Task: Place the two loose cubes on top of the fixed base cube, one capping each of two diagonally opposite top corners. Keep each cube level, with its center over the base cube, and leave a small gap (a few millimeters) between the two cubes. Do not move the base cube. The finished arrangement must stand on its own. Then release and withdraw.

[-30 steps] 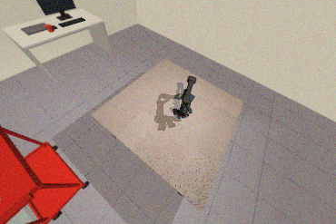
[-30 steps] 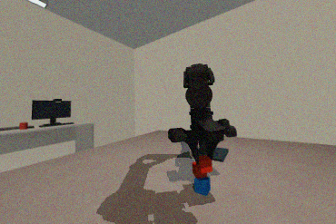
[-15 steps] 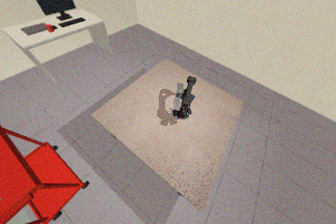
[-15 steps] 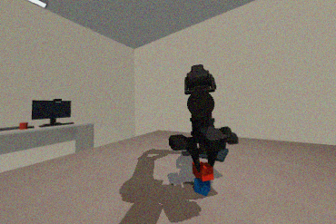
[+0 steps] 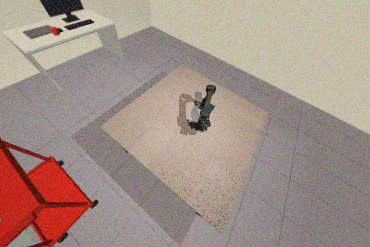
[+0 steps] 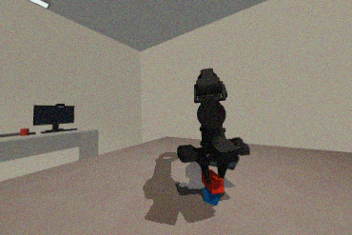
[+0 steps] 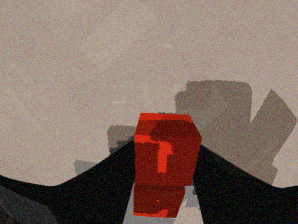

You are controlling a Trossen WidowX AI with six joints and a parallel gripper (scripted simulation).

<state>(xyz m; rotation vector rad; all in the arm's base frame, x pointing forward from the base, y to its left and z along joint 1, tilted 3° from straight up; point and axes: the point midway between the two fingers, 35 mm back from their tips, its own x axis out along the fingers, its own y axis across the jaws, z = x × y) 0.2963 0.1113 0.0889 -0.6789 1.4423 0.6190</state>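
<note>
Now: gripper tip right at the red cube. Also, from my gripper tip: blue base cube 40 mm below, 10 mm to the right, 10 mm behind.
</note>
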